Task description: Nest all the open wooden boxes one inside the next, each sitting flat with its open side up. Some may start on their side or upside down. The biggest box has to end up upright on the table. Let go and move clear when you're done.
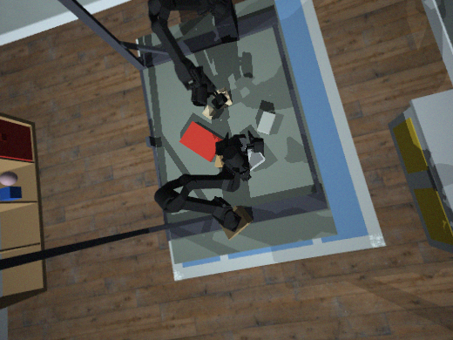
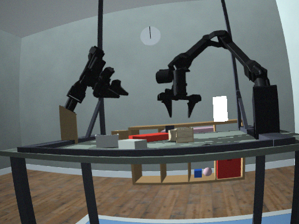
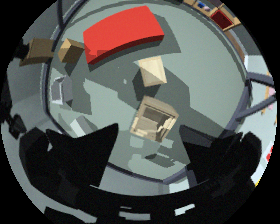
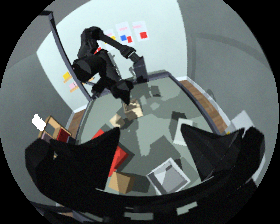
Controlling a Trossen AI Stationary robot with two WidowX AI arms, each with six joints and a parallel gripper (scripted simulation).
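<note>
Now: left hand 18 cm to the left of the flat red box, 12 cm above it and 10 cm past it. Also, from my left hand: white block: 22 cm ahead, 13 cm to the right, 12 cm below; grey open box: 28 cm to the right, 14 cm ahead, 11 cm below.
</note>
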